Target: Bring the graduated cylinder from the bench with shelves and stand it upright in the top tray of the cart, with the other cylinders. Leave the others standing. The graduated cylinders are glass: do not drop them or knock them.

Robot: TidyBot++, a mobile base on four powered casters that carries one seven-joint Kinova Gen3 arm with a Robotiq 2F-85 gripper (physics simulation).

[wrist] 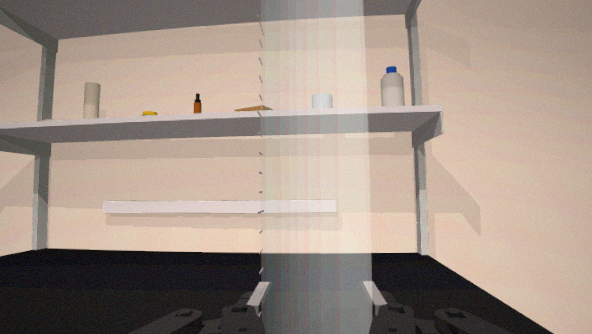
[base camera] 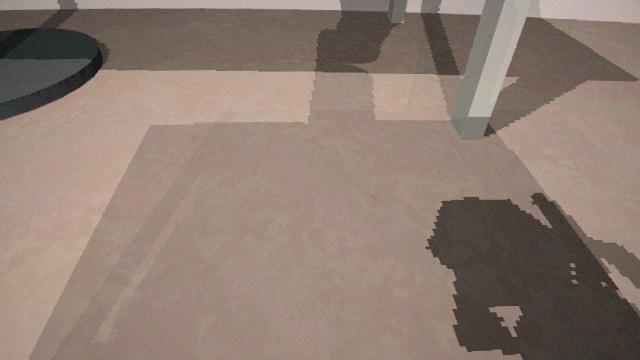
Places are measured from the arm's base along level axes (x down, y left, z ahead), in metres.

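Where they show: gripper, fingertip midpoint: (wrist: 316, 301).
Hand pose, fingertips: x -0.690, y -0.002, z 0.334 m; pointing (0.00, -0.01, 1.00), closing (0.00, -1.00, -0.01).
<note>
After its pixels a point has its place.
The graduated cylinder (wrist: 316, 175) @[x -0.750, y -0.002, z 0.278 m] is clear glass with small graduation marks along its left side. It stands upright in the middle of the wrist view, and its top and base are outside the picture. My gripper (wrist: 316, 301) @[x -0.690, y -0.002, z 0.334 m] is shut on it, one pad at each side. Behind it is the bench with shelves, with a black bench top (wrist: 150, 280) @[x -0.518, y 0.419, z 0.980 m] and a shelf (wrist: 200, 125) above. The cart and the other cylinders do not show in either view.
The shelf holds a white bottle with a blue cap (wrist: 392, 90) @[x -1.063, y -0.267, z 1.185 m], a white jar (wrist: 322, 101), a small amber bottle (wrist: 197, 106) @[x -1.022, y 0.364, z 1.165 m] and a beige cylinder (wrist: 91, 100) @[x -1.083, y 0.799, z 1.249 m]. In the base camera view a bench leg (base camera: 487, 75) @[x 0.278, y -0.311, z 0.613 m] stands at the right and a dark round base (base camera: 45, 70) at the left.
</note>
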